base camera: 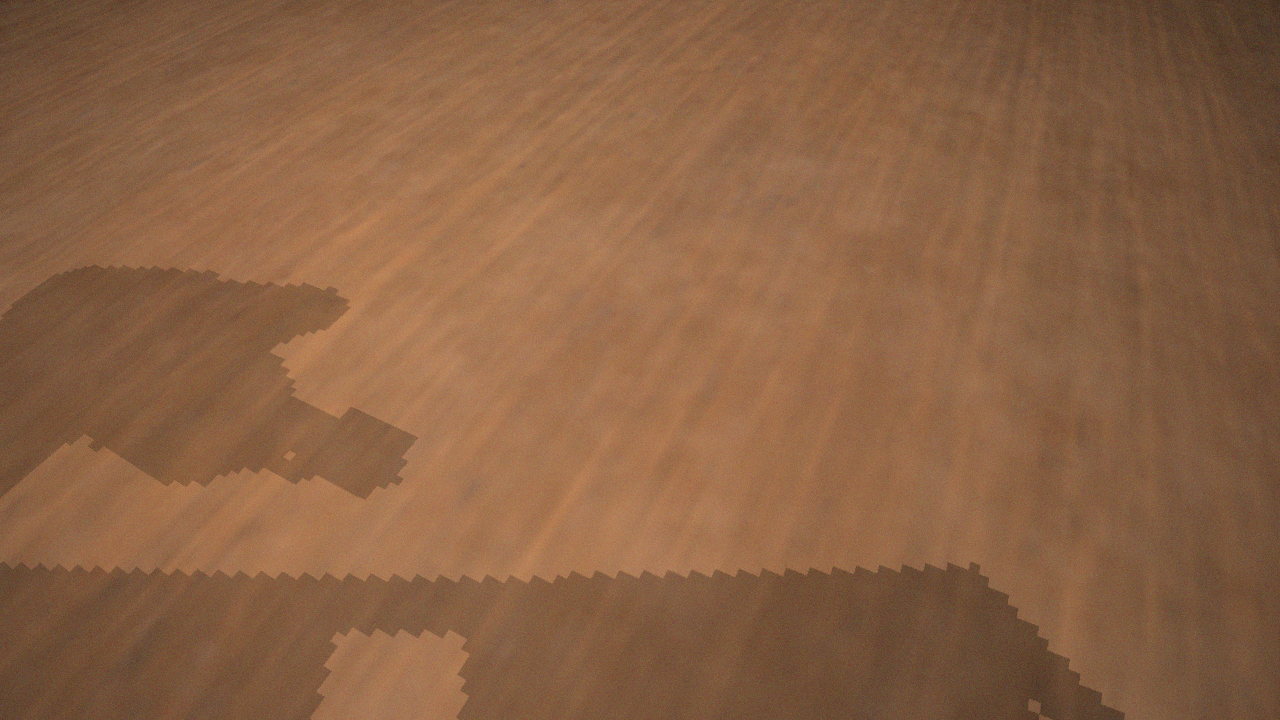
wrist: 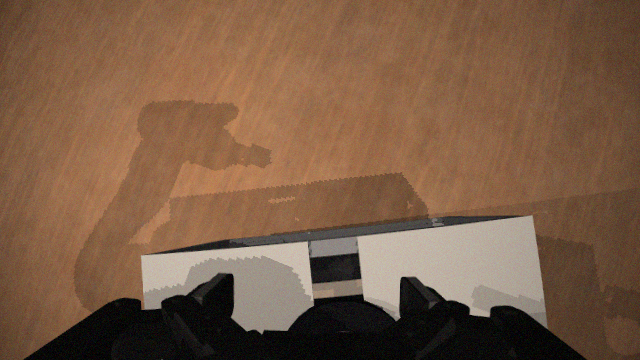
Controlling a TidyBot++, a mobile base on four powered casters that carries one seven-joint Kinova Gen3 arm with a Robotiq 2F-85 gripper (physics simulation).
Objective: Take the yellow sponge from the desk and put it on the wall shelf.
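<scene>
My gripper (wrist: 316, 294) is open, with its two black fingers wide apart at the bottom of the wrist view and no object between them. It hangs above the white top of the robot's own base. The yellow sponge, the desk and the wall shelf do not show in either view.
The white-topped mobile base (wrist: 440, 255) lies below the gripper in the wrist view. Brown wood-look floor (base camera: 716, 313) (wrist: 350, 90) stretches around it. Shadows of the arm and base fall on the floor in both views.
</scene>
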